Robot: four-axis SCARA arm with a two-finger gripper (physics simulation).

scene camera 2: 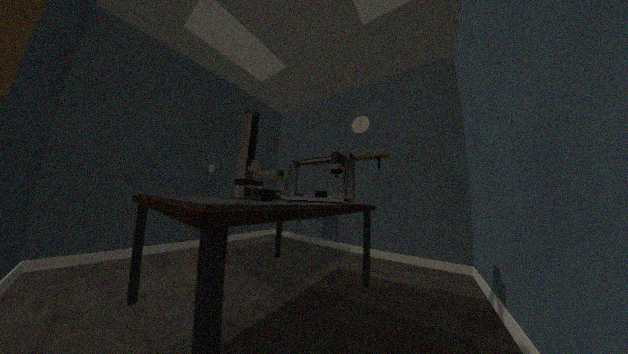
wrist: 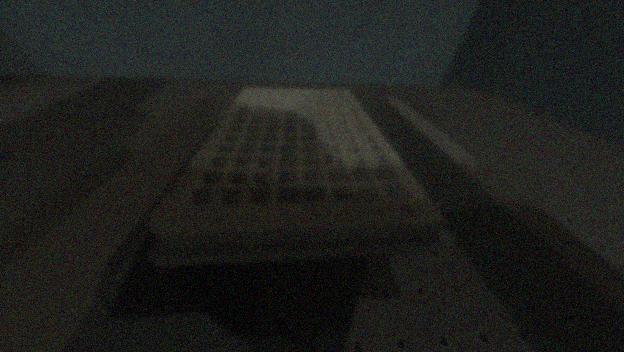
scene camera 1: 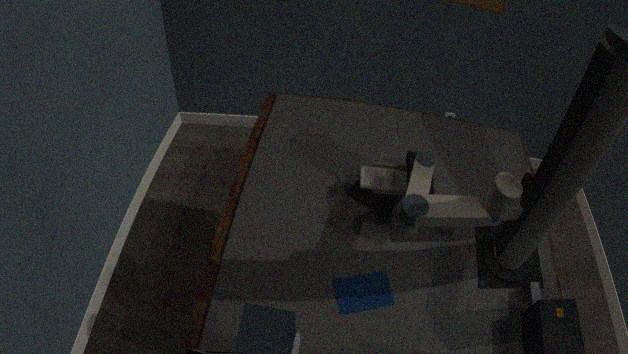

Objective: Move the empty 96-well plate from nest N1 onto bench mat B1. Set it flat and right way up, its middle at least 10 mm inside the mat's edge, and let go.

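Places are measured from the arm's base along level axes (x ahead, y left, z up), in metres.
Pixels of known places: gripper, fingertip midpoint: (scene camera 2: 263, 187) (wrist: 298, 110) (scene camera 1: 372, 176); arm's base, origin of the base link: (scene camera 1: 507, 255).
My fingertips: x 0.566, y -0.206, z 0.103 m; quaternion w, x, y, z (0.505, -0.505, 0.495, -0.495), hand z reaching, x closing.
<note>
For each thing: its top centre in the pictures, then the offset to it from my fingertips. "pt": a spot on its surface instead. Level surfaces: height alone.
- pale 96-well plate, middle of its top: (wrist: 299, 124) (scene camera 1: 379, 177) 0.001 m right, 0.024 m back, 0.002 m up
- dark nest, middle of its top: (wrist: 300, 212) (scene camera 1: 376, 192) 0.000 m left, 0.023 m back, 0.076 m down
- blue bench mat, its level: 0.088 m down
- dark box, surface spot: (scene camera 1: 555, 325) pt 0.551 m left, 0.659 m back, 0.024 m up
- blue-grey box, surface spot: (scene camera 1: 267, 325) pt 0.705 m left, 0.169 m ahead, 0.397 m up
The pale 96-well plate (scene camera 1: 384, 178) (wrist: 300, 172) is held level, wells up, between the fingers of my gripper (scene camera 1: 381, 176) (wrist: 298, 110). The gripper is shut on the plate's long sides; the left finger is hard to make out in the dark wrist view. The plate hangs above the bench, with the dark nest (scene camera 1: 376, 201) and shadow below it in scene camera 1. The blue bench mat (scene camera 1: 363, 293) lies flat, apart from the plate, lower in that view. Plate and mat cannot be made out in scene camera 2.
The arm's tall column (scene camera 1: 565, 155) (scene camera 2: 248, 142) stands at the right in scene camera 1. A dark box (scene camera 1: 555, 325) with a yellow label is near its base. A blue-grey box (scene camera 1: 267, 325) stands left of the mat. A gantry frame (scene camera 2: 350, 180) stands on the bench.
</note>
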